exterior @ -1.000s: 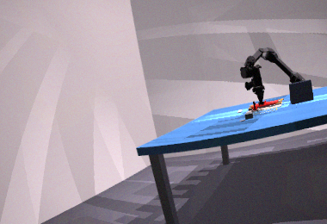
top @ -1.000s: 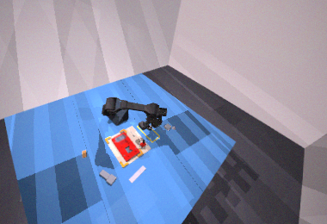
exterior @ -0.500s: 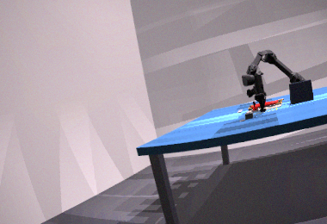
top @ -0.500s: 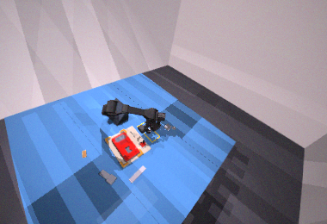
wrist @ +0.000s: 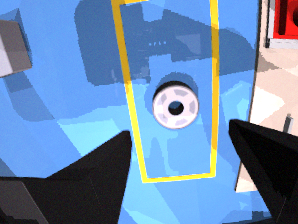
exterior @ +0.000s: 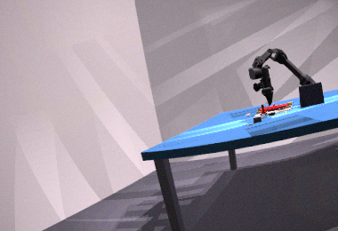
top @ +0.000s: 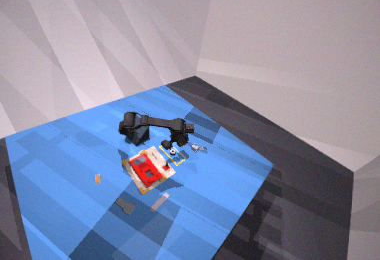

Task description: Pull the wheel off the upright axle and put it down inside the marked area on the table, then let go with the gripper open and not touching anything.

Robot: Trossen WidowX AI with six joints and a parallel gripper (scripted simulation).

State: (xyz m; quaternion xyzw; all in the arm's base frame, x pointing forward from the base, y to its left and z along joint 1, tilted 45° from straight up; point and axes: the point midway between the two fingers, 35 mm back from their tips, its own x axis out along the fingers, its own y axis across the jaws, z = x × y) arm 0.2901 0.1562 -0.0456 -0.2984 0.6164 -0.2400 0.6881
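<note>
Right now the wheel is 50 mm below my gripper tip. Also, from my gripper tip: dark upright axle: 110 mm to the right, 70 mm ahead, 20 mm below.
</note>
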